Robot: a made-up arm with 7 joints. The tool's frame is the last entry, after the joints.
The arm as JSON. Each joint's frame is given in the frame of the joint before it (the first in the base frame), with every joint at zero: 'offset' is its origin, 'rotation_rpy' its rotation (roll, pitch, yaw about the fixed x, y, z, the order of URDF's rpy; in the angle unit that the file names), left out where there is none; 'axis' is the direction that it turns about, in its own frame. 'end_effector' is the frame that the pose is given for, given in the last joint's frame.
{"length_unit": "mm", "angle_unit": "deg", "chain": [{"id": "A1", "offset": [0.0, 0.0, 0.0], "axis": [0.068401, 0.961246, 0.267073]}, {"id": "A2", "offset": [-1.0, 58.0, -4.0], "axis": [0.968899, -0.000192, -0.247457]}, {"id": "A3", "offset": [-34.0, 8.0, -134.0], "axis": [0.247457, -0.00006, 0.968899]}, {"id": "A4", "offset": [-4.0, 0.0, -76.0], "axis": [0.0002, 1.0, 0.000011]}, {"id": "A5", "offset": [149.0, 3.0, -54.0], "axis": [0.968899, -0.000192, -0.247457]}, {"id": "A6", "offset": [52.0, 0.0, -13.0], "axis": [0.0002, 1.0, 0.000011]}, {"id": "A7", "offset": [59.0, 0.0, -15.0], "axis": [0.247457, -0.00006, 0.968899]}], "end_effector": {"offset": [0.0, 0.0, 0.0], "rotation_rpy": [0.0, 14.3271, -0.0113]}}
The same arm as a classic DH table. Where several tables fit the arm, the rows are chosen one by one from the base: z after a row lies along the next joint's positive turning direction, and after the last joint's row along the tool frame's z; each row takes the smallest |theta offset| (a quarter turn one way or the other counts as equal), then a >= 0, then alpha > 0; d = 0 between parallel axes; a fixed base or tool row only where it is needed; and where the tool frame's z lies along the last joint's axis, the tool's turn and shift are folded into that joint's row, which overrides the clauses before.
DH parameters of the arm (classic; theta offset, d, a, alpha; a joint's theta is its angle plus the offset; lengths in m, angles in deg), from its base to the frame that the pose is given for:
base (fixed): -4.07 0.0000 0.0000 -74.51
A1: -75.12 0.0546 -0.0200 -90.00
A2: 74.00 0.0002 -0.0080 90.00
A3: 90.00 -0.2129 0.0149 -90.00
A4: 90.00 0.0030 0.0154 90.00
A5: 0.00 0.2113 -0.0003 -90.00
A6: -90.00 0.0000 0.0609 90.00
A7: 0.00 0.0001 0.0000 0.00

